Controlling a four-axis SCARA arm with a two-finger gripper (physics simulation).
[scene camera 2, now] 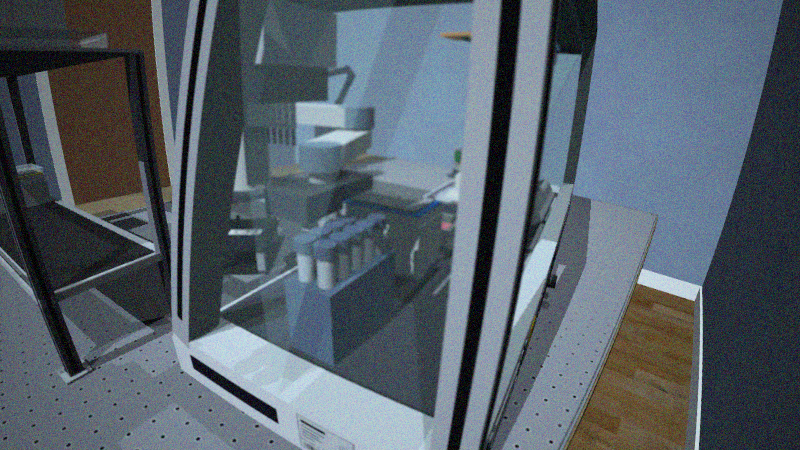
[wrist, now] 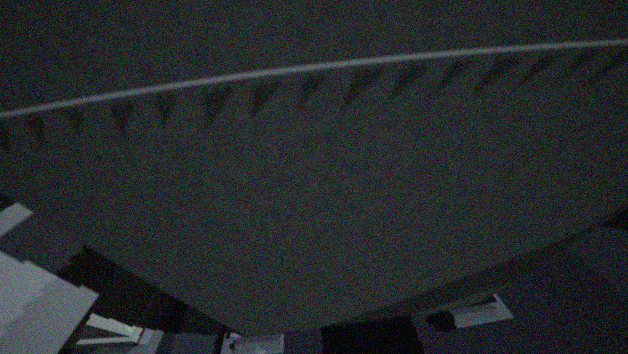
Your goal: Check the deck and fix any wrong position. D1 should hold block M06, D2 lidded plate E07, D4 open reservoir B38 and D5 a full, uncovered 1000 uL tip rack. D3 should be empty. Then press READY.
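Places are measured from the arm's base along level axes (x ahead, y left, z up), in millimetres.
Pixels of known places: gripper, between the fingertips: (scene camera 2: 407, 229).
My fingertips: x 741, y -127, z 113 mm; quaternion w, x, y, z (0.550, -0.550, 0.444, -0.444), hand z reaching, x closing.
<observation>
Behind a point stands the place of what it marks.
The tip rack (scene camera 2: 413, 246) (wrist: 300, 200) stands behind the tube rack in the scene view, with a dark top and blue rim. In the wrist view its dark side wall fills most of the picture, very close to the camera. A small pink patch (scene camera 2: 445, 225), likely reservoir contents, shows at its right. My gripper is open, with nothing seen held; it is low beside the tip rack, but its fingertips are hidden in both views. Block M06, plate E07, the slot labels and READY cannot be made out.
A blue rack (scene camera 2: 363, 313) of blue-capped tubes stands near the front inside the glazed enclosure. A thick white post (scene camera 2: 475, 223) {z 260, x 989, y -396 mm} hides the right side. A black-framed stand (scene camera 2: 146, 151) {z 247, x 578, y -423 mm} is outside at left. Pale parts (wrist: 40, 300) lie at the wrist view's lower left.
</observation>
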